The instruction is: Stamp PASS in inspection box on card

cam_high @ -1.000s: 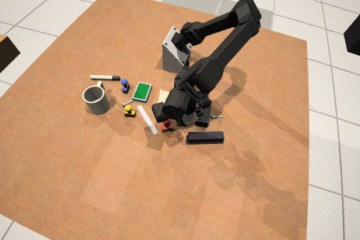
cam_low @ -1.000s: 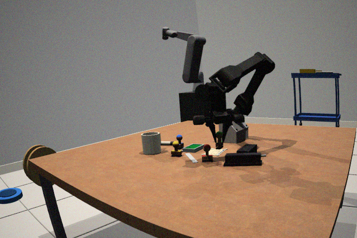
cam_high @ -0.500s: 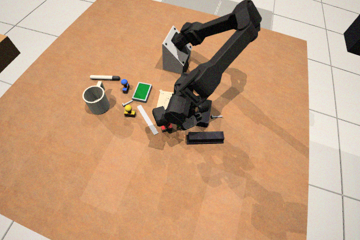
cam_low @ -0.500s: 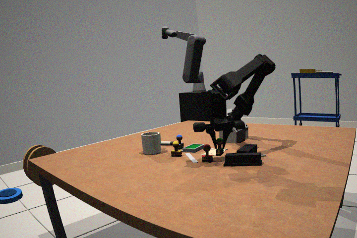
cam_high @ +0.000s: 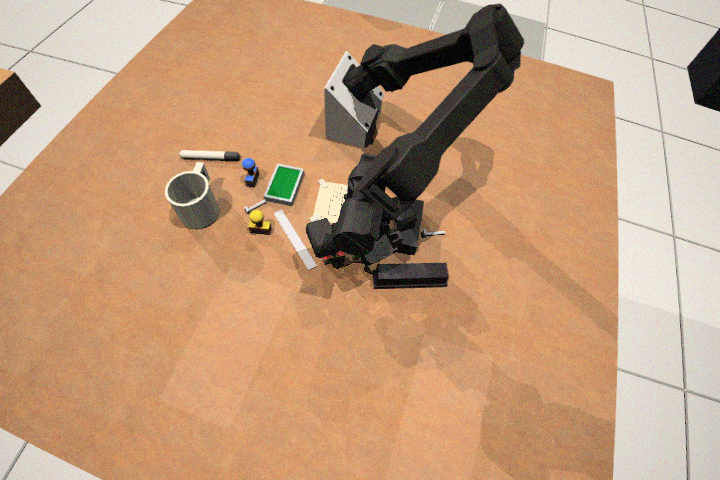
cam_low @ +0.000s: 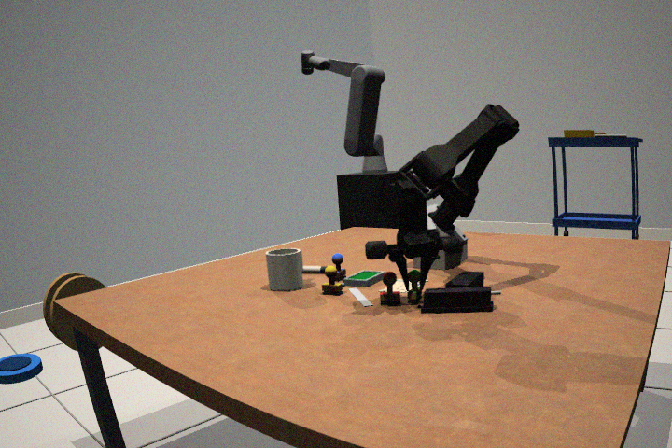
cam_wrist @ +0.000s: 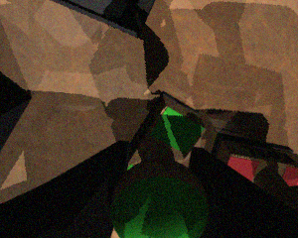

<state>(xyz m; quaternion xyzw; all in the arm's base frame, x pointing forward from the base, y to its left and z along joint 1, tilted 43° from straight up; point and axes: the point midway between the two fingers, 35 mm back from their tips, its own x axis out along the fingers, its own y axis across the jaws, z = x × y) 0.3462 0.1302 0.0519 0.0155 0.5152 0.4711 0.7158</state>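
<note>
My gripper tip is right at the green-knobbed pass stamp. Also, from my gripper tip: red-knobbed stamp: 4 cm to the right, 2 cm ahead, 1 cm below; inspection card: 10 cm behind, 9 cm to the right, 3 cm below; ruler: 13 cm to the right, 2 cm below, 1 cm ahead.
</note>
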